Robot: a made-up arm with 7 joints.
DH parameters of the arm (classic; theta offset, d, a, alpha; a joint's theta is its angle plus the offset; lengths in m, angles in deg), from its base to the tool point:
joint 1: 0 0.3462 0 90
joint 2: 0 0.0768 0 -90
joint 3: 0 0.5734 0.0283 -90
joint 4: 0 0.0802 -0.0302 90
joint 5: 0 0.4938 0 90
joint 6: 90 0.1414 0.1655 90
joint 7: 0 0.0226 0 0
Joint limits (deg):
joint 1: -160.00..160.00
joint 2: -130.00..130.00
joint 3: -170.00..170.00
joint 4: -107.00..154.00
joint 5: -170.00..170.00
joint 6: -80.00..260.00
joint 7: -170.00..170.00
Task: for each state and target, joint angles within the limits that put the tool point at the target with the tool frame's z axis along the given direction. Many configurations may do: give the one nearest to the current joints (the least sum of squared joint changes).
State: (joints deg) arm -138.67 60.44 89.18 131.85 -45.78 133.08 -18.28
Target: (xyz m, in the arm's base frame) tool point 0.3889 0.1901 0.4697 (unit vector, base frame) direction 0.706 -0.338 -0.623
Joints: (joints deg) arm -104.74 49.84 100.33 154.00 -24.70 124.57 -18.28
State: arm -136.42 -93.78 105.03 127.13 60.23 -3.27 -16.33
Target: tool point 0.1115 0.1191 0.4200 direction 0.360 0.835 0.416
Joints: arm -114.86 -46.45 124.21 154.00 110.21 33.67 -16.33
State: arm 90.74 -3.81 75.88 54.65 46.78 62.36 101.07
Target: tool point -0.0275 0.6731 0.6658 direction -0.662 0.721 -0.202
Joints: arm 60.70 -23.37 58.46 90.12 70.83 79.02 101.07
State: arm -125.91 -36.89 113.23 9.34 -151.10 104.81 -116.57
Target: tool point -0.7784 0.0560 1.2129 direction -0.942 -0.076 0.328
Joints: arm -157.15 -46.80 125.72 -17.78 -141.99 77.62 -116.57
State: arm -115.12 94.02 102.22 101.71 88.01 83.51 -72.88
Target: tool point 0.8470 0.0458 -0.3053 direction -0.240 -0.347 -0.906
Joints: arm -145.81 118.13 117.40 48.30 67.59 29.52 -72.88
